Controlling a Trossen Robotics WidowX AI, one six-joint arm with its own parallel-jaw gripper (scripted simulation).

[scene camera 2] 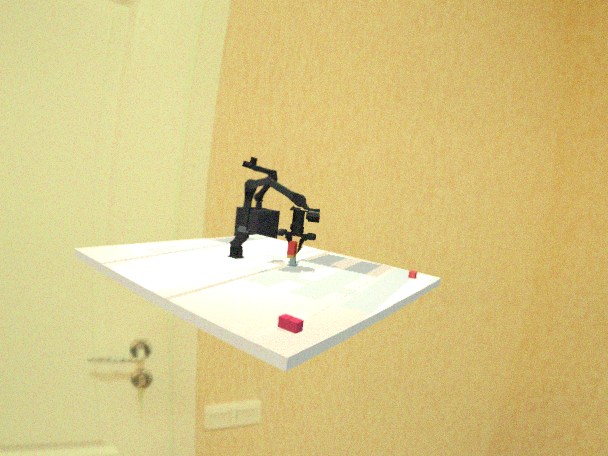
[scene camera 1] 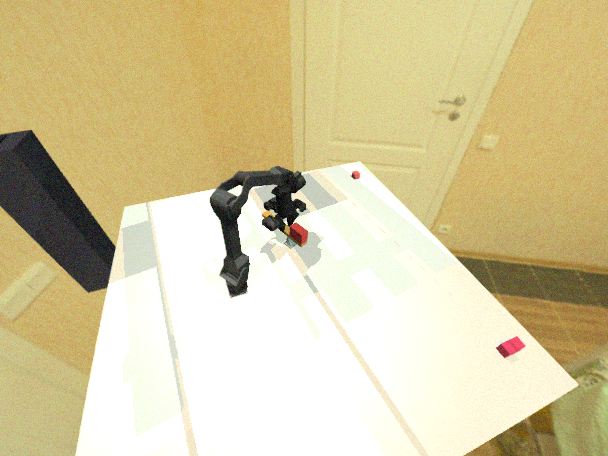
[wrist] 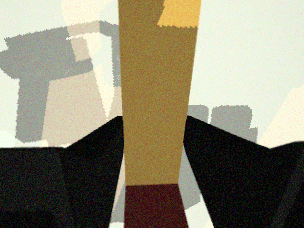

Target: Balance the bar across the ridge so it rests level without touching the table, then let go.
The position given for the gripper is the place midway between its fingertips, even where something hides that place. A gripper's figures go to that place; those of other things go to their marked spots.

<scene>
The gripper (wrist: 153, 123): 0.11 m from the lens. A bar (wrist: 157, 52) is 0.09 m from the lens.
</scene>
